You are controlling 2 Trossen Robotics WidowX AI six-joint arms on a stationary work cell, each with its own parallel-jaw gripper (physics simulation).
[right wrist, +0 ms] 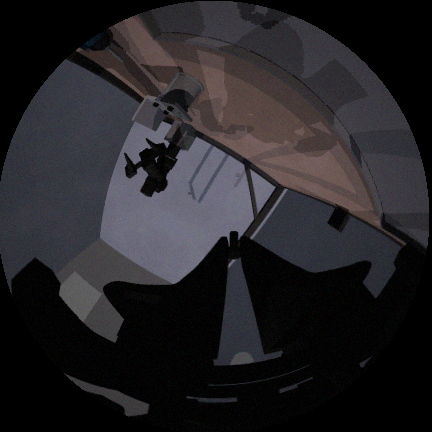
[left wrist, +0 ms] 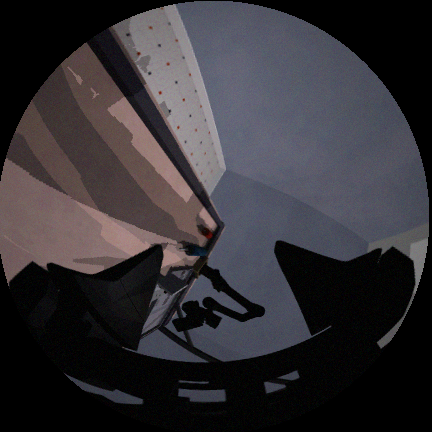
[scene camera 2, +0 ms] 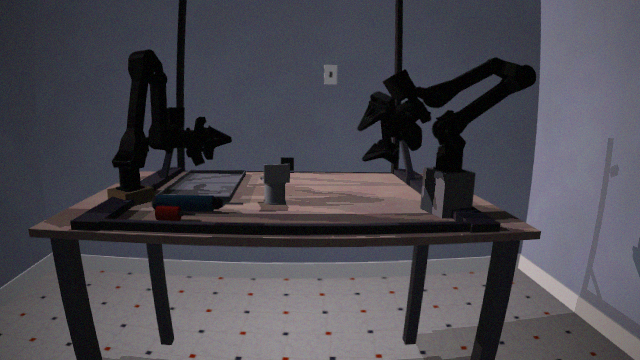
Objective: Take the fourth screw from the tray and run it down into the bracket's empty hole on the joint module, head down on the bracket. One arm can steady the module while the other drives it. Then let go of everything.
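Note:
The joint module stands upright on the table, with the light grey bracket at its top. Dark holes show in the bracket in the right wrist view; which is empty I cannot tell. My right gripper is shut on a small dark screw, above the table between tray and module, apart from the bracket. My left gripper is open and empty, high at the right of the scene view. The tray lies at the left; its screws are too small to tell.
A blue-handled driver and a red object lie at the front left. A dark raised rail runs along the front edge. A small black box is at the back. Posts rise behind the table.

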